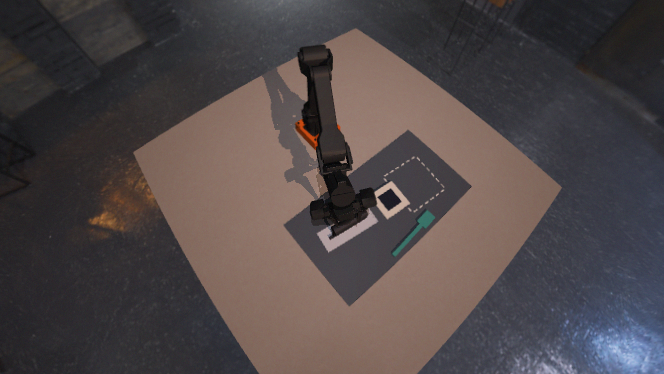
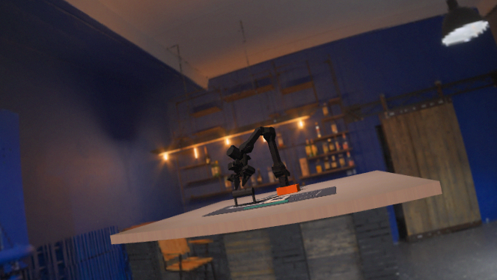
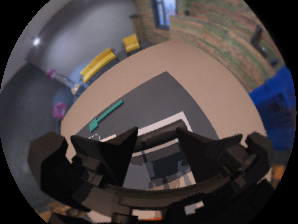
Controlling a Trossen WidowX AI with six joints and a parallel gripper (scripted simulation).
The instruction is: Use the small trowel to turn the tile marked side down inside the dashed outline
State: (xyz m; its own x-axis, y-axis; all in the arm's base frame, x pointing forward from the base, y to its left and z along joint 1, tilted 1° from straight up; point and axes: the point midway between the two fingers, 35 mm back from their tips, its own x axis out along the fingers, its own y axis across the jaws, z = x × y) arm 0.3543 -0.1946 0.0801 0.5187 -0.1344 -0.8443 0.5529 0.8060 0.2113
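Right now my gripper tip is 3 cm short of the dark grey mat, 17 cm to the right of it and 12 cm above it. Round my gripper tip: small teal trowel 17 cm ahead, 18 cm to the left, 9 cm below; then square tile 3 cm ahead, 19 cm to the left, 9 cm below.
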